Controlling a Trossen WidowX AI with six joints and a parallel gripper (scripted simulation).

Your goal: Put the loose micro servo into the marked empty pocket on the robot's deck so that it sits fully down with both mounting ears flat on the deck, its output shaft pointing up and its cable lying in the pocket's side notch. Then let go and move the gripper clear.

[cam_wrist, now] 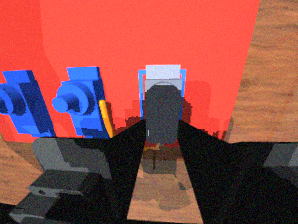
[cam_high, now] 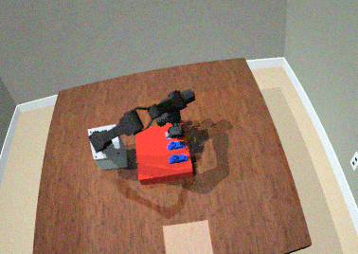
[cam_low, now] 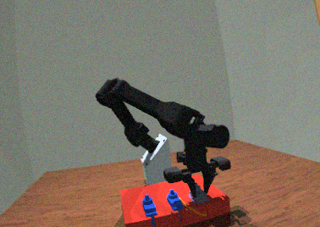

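My gripper tip is now 130 mm past the red deck, 70 mm to the left of it and 30 mm above it.
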